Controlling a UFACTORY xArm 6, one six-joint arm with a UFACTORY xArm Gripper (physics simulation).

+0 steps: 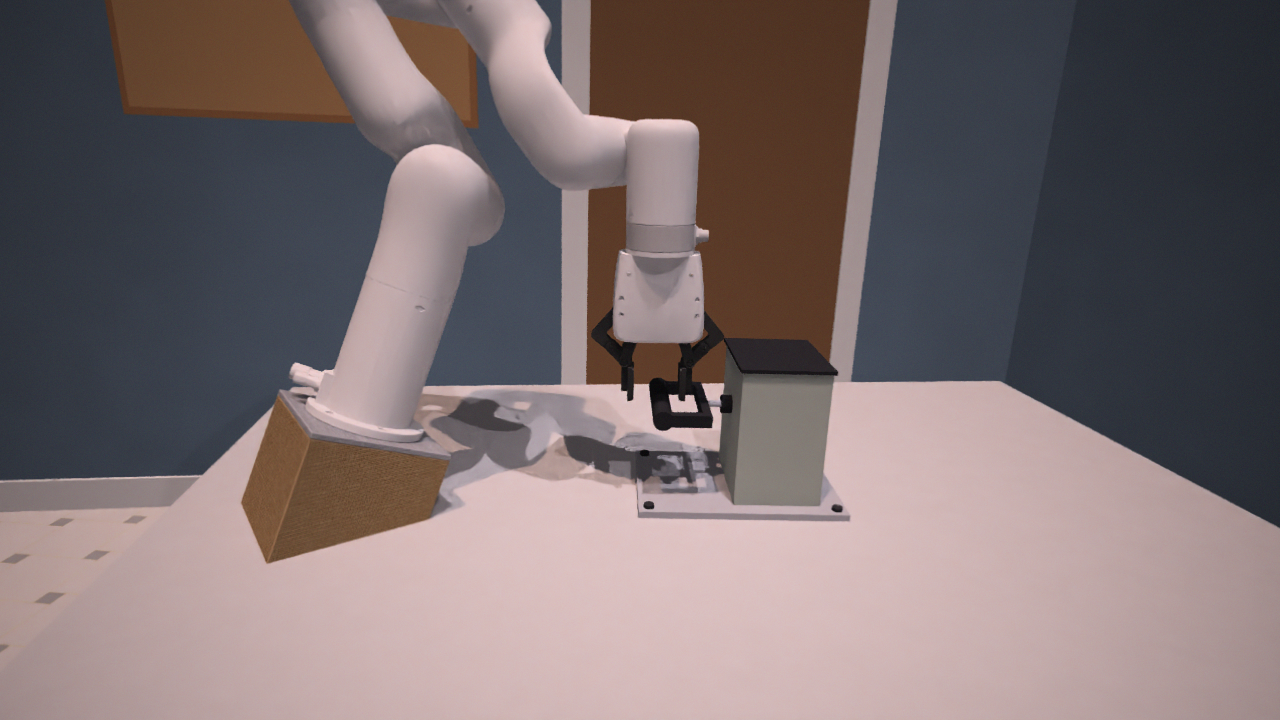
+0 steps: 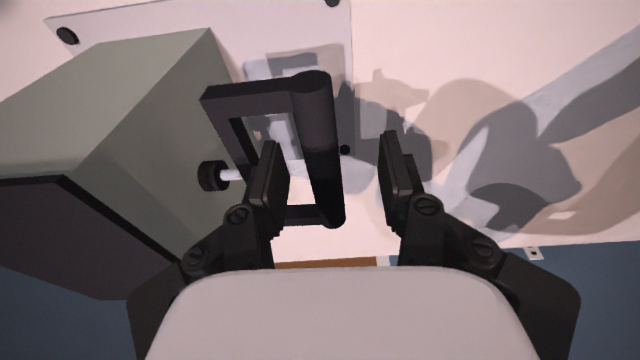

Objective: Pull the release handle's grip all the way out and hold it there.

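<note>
The release handle's black grip [image 1: 660, 407] [image 2: 320, 135] is the round bar on the outer side of a rectangular frame. A short light rod [image 1: 715, 403] [image 2: 230, 174] joins the frame to a black collar on the pale green box [image 1: 776, 438] [image 2: 150, 145]. My gripper [image 1: 657, 394] [image 2: 330, 155] is partly open and points down at the handle. One finger is at the frame's opening, between the bar and the box; the other is outside the bar, with a gap to it. The bar lies between the two fingers, nearer the box-side finger, and is not clamped.
The box has a black lid [image 1: 780, 356] [image 2: 75, 235] that stands beside the gripper, close to the box-side finger. It sits on a light base plate [image 1: 698, 512] [image 2: 240, 25] with black corner bolts. The arm's wooden base block [image 1: 358, 492] stands at the left of the table [image 1: 572, 617].
</note>
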